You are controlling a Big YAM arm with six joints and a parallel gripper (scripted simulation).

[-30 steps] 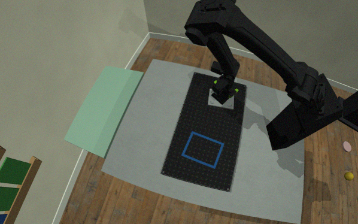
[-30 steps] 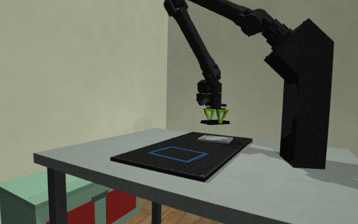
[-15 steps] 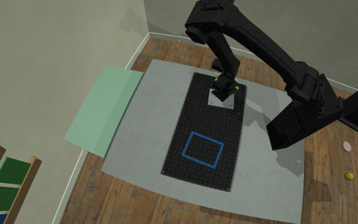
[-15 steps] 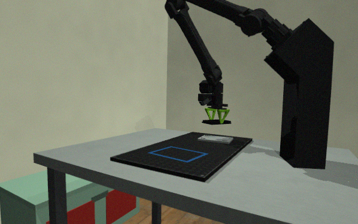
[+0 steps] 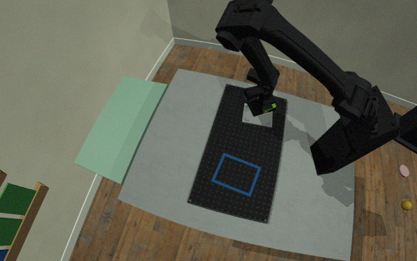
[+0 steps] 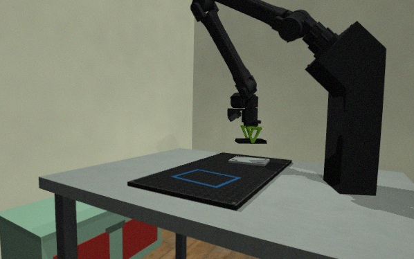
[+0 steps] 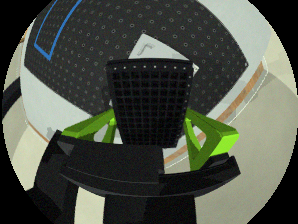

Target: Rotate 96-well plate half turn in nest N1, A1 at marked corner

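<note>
My gripper is now right at the black 96-well plate. Round my hand: plate nest N1: 10 cm below; A1 mark: 9 cm below, 9 cm ahead, 3 cm to the right.
</note>
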